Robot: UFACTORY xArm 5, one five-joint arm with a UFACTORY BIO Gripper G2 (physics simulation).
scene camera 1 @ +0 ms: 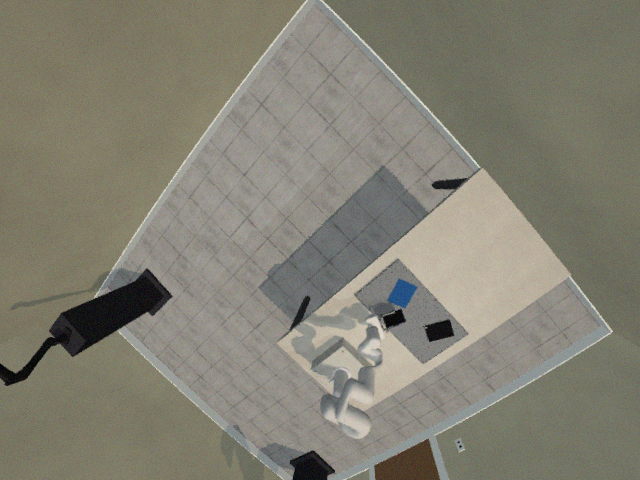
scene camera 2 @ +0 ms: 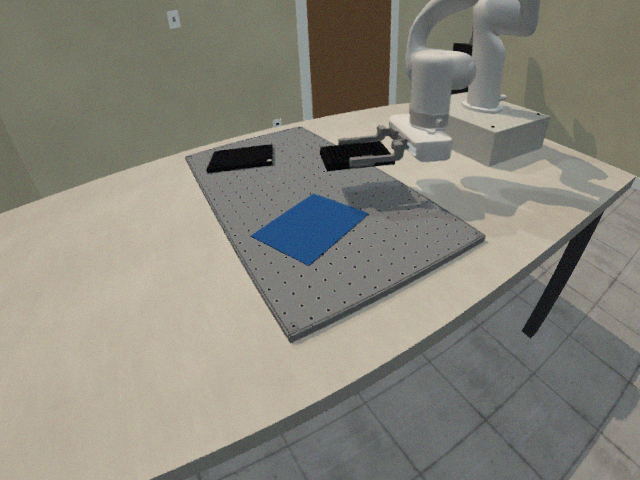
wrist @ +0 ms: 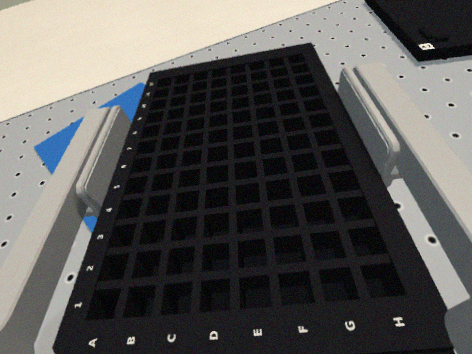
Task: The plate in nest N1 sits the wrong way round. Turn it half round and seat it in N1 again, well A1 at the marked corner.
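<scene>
The black well plate is held roughly level above the perforated board's arm-side edge, its shadow on the board apart from it. In the wrist view the letters A to H run along its near edge, with A1 at the near left corner. My gripper is shut on the plate by its two long sides. The black nest lies apart from the plate on the board, with a small white mark near one corner; its label is not readable.
A blue square lies on the grey perforated board. The board rests on a pale table. The arm's box-shaped base stands behind the gripper.
</scene>
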